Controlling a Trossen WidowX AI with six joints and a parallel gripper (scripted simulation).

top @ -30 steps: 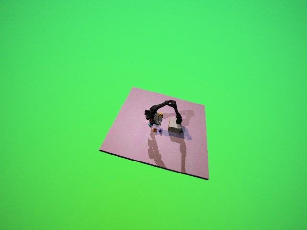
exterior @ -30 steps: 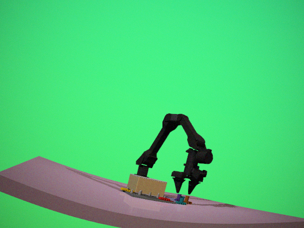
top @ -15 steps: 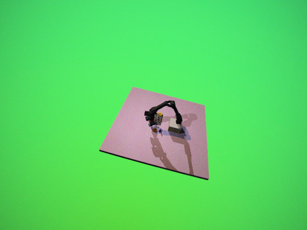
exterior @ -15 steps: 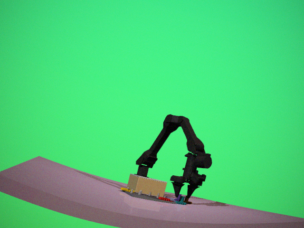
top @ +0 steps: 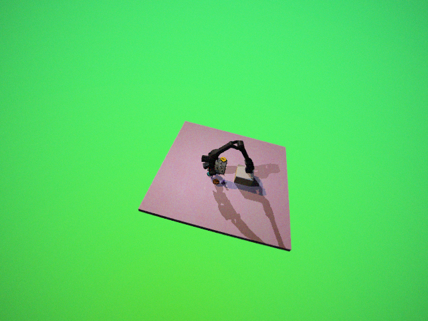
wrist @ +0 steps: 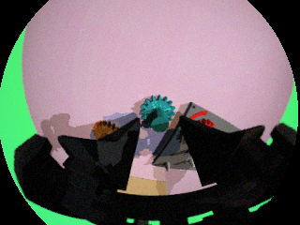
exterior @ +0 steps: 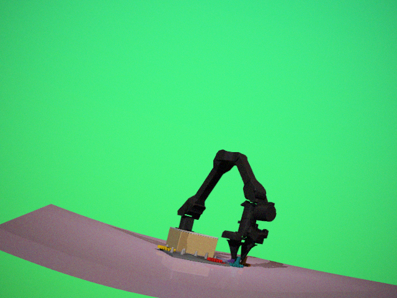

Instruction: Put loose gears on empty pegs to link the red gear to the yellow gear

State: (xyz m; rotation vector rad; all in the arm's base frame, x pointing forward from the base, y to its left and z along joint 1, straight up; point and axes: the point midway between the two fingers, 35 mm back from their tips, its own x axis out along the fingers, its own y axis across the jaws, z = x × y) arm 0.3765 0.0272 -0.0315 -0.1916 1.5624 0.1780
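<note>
Right now my gripper tip is 1 cm above the teal gear. Round my gripper tip: orange gear (7 cm behind, 9 cm to the left, 1 cm below); then red arrow (6 cm to the right, 2 cm below); then red gear (2 cm behind, 8 cm to the right, 1 cm below).
</note>
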